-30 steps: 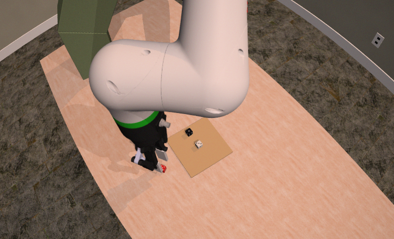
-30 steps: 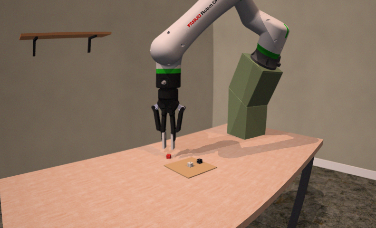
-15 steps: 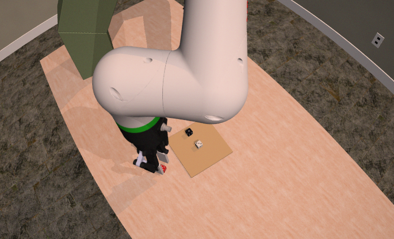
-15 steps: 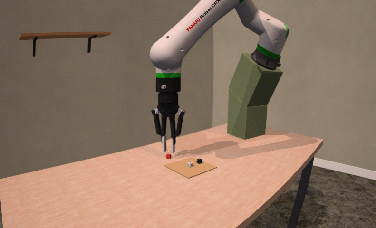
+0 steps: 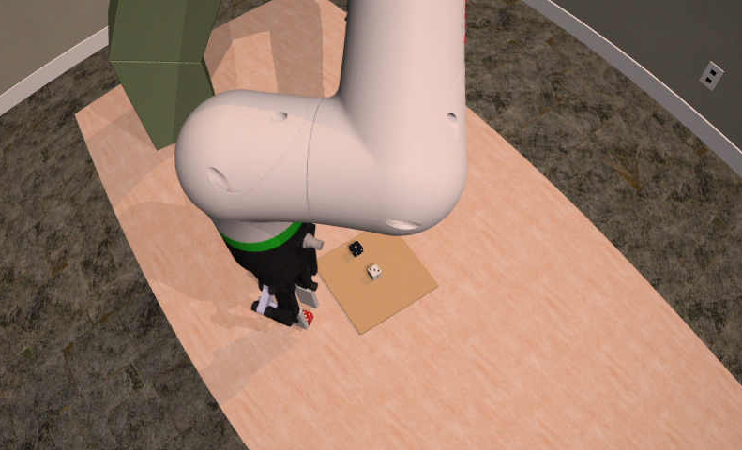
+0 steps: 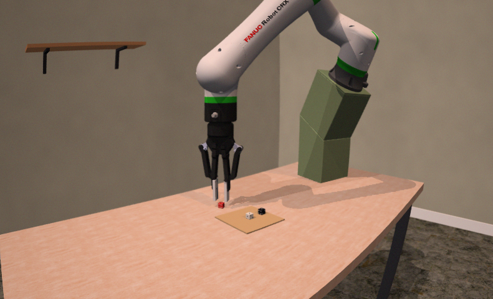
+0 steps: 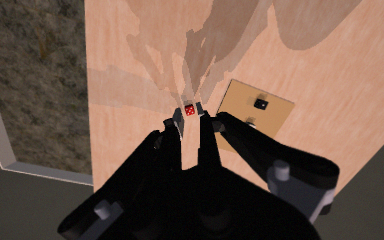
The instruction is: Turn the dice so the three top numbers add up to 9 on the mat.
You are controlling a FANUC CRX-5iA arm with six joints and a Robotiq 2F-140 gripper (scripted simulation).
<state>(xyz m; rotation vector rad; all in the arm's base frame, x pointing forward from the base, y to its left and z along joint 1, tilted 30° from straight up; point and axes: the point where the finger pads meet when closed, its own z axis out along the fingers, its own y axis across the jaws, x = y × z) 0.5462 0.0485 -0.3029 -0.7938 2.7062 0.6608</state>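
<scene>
The red die lies 5 cm below my hand. The rest, counted from my hand: tan square mat (12 cm to the left, 5 cm below); black die (5 cm behind, 12 cm to the left, 4 cm below); white die (12 cm to the left, 4 cm below).
</scene>
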